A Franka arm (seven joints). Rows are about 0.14 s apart.
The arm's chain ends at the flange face. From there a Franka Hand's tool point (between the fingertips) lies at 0.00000 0.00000 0.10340 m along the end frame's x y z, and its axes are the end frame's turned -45 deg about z.
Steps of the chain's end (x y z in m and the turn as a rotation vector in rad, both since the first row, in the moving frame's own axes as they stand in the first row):
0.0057, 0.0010, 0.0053, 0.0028, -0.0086, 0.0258
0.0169, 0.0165, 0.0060, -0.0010, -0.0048, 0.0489
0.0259, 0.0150, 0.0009, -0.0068, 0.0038, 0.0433
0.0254, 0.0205, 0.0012, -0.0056, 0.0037, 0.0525
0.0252, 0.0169, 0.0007, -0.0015, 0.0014, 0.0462
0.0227, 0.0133, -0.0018, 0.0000, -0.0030, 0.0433
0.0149, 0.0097, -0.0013, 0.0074, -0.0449, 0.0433
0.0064, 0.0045, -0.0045, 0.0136, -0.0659, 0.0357
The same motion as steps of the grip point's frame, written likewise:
0.0029, 0.0039, 0.0053, 0.0081, -0.0041, 0.0258
-0.0001, 0.0233, 0.0060, 0.0027, -0.0041, 0.0489
0.0075, 0.0297, 0.0009, -0.0075, -0.0021, 0.0433
0.0033, 0.0331, 0.0012, -0.0066, -0.0013, 0.0525
0.0059, 0.0300, 0.0007, -0.0021, -0.0001, 0.0462
0.0064, 0.0252, -0.0018, 0.0021, -0.0021, 0.0433
0.0010, 0.0135, -0.0014, 0.0370, -0.0265, 0.0433
-0.0024, 0.0018, -0.0047, 0.0562, -0.0370, 0.0357

